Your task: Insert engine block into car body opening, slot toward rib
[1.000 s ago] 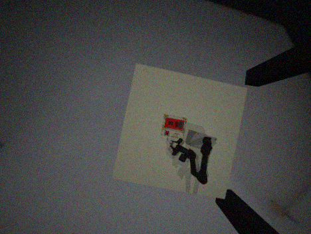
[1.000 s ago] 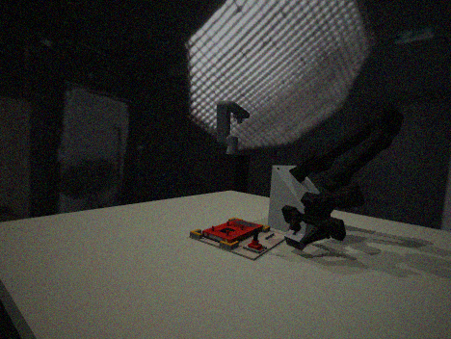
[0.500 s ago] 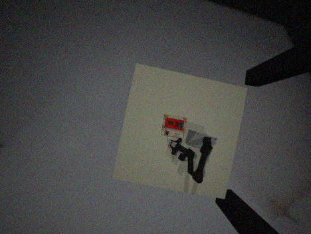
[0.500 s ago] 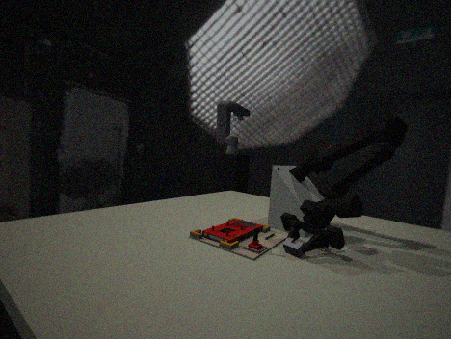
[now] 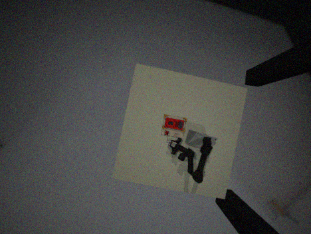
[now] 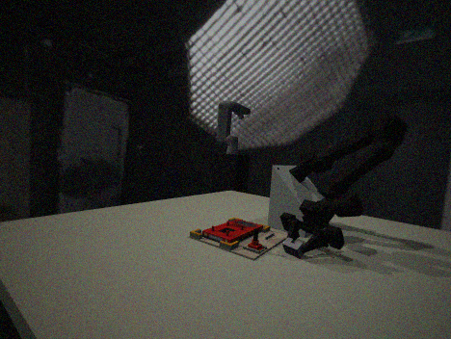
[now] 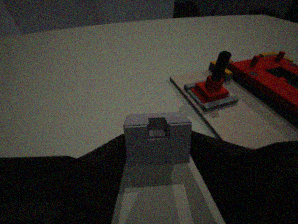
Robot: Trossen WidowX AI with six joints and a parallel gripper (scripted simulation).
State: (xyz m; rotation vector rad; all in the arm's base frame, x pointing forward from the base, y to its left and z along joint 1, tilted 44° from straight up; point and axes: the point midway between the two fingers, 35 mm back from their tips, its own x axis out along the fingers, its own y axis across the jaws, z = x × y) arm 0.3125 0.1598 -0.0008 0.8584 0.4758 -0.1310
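The engine block lies 10 mm above my gripper tip.
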